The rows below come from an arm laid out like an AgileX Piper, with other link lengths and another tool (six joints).
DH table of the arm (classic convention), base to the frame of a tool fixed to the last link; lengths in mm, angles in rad. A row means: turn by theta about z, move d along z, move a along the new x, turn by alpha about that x. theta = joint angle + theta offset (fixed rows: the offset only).
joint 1: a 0; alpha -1.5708; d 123; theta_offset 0
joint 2: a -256.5; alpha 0; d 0; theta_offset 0.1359
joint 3: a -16.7; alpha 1.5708; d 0; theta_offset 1.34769
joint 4: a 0; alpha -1.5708; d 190.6; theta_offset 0
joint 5: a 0; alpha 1.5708; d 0; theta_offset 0
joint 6: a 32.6; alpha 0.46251; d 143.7; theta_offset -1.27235
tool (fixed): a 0; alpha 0; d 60; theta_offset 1.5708
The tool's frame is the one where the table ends.
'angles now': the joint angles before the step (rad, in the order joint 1, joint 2, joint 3, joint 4, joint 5, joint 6). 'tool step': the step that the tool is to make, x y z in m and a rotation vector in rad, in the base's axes. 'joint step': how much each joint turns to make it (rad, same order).
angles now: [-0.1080, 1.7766, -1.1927, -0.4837, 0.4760, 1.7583]
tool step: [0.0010, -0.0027, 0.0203, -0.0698, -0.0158, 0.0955]
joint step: [0.0001, -0.0528, -0.0001, 0.0163, 0.0014, -0.1349]
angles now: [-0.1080, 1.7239, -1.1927, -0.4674, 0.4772, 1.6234]
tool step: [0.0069, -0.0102, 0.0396, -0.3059, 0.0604, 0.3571]
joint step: [-0.0001, -0.0780, -0.0002, 0.0191, 0.0021, -0.5018]
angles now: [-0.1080, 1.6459, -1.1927, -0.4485, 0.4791, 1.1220]
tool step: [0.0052, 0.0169, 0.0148, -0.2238, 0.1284, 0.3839]
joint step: [0.0101, -0.0469, 0.0000, 0.2145, 0.0529, -0.6406]
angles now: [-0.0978, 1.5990, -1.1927, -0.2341, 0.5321, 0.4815]
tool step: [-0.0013, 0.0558, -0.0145, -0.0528, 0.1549, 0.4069]
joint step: [0.0541, -0.0094, 0.0005, 0.3142, 0.1397, -0.5825]
